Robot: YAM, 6 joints.
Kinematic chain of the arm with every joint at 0, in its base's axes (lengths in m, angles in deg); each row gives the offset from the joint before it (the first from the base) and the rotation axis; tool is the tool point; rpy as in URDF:
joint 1: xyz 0 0 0.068 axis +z
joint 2: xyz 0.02 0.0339 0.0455 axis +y
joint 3: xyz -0.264 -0.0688 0 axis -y
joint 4: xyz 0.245 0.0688 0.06 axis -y
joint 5: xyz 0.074 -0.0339 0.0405 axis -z
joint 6: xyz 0.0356 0 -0.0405 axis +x
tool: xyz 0 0 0 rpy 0 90 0
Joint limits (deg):
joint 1: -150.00..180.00
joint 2: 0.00..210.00
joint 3: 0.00..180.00
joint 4: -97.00..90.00
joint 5: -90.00..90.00
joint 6: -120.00..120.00
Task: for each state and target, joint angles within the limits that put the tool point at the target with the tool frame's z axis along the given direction. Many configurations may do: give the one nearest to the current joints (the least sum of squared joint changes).
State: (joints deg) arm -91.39 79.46 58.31 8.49 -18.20 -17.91
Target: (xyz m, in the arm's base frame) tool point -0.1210 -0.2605 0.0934 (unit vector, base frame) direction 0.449 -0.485 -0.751
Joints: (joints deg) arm -119.39 103.53 44.70 -16.09 -38.97 -17.91
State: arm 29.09 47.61 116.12 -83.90 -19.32 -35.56
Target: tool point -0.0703 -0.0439 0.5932 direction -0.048 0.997 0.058
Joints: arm 49.18 59.85 151.29 -86.85 -43.49 -35.56
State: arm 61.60 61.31 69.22 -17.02 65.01 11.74
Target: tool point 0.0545 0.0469 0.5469 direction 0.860 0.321 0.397
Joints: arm 56.04 43.36 83.29 -11.93 32.27 11.74
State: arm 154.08 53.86 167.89 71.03 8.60 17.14
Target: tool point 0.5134 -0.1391 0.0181 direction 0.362 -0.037 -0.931
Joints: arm 164.61 7.45 179.94 76.44 3.46 17.14
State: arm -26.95 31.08 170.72 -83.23 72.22 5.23
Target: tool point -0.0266 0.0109 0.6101 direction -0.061 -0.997 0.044
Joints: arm -62.23 66.72 152.54 -82.87 31.23 5.23
